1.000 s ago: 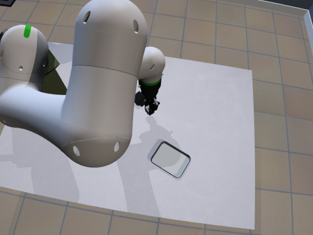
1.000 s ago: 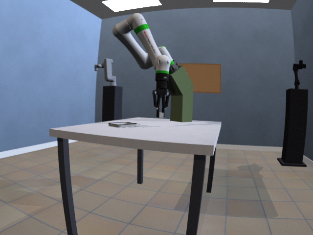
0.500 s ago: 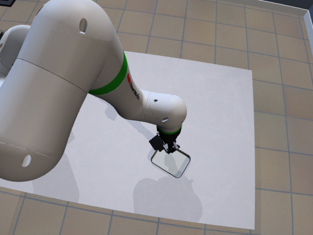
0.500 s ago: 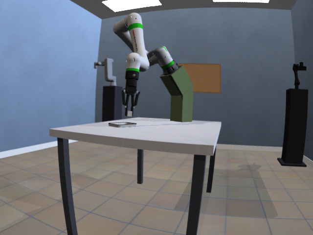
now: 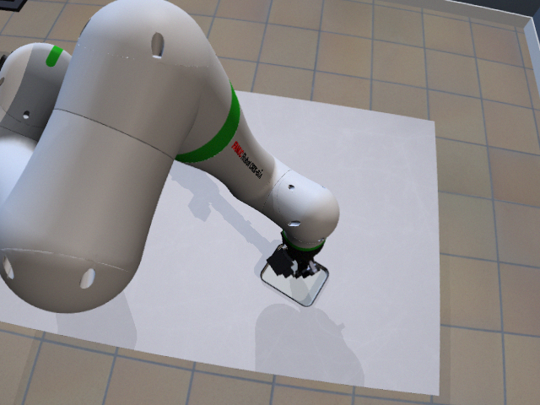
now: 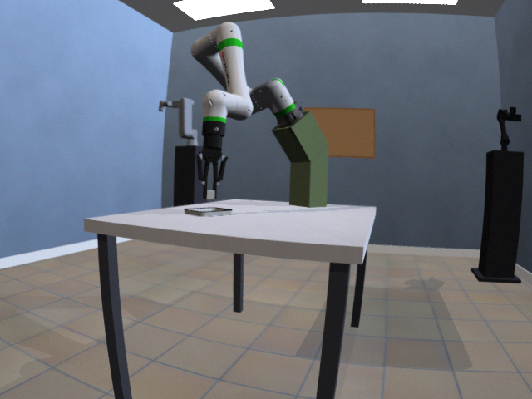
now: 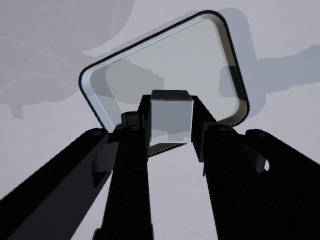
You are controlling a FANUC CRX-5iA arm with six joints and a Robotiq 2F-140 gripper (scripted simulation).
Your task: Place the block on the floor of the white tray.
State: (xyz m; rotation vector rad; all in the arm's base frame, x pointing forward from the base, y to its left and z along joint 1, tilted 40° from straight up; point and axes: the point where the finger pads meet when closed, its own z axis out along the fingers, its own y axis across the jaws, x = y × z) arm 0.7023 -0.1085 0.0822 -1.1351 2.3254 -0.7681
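Now: the pale grey block 2 cm below my hand. The rest, counted from my hand: white tray: 8 cm below.
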